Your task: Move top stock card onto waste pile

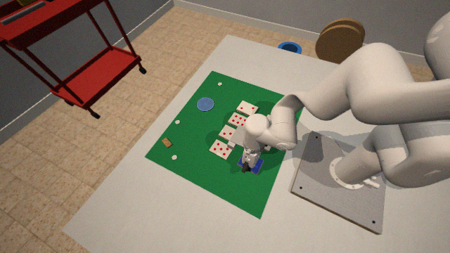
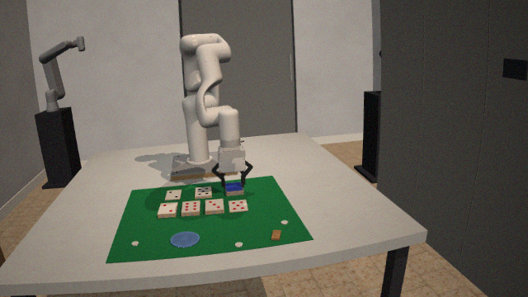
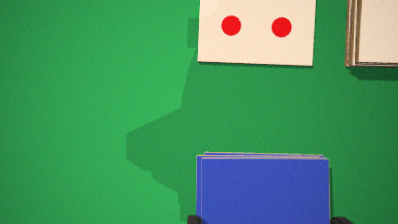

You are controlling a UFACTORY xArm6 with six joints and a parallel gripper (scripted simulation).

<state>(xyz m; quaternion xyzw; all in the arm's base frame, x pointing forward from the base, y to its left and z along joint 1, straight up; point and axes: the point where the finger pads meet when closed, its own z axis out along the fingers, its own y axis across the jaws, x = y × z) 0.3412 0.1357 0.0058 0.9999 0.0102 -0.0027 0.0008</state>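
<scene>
Right now my hand is 1 cm past the card, 24 cm to the left of it and 3 cm above it. The rest, counted from my hand: green mat: 16 cm ahead, 12 cm to the right, 4 cm below; wooden block: 37 cm ahead, 9 cm to the left, 3 cm below.
</scene>
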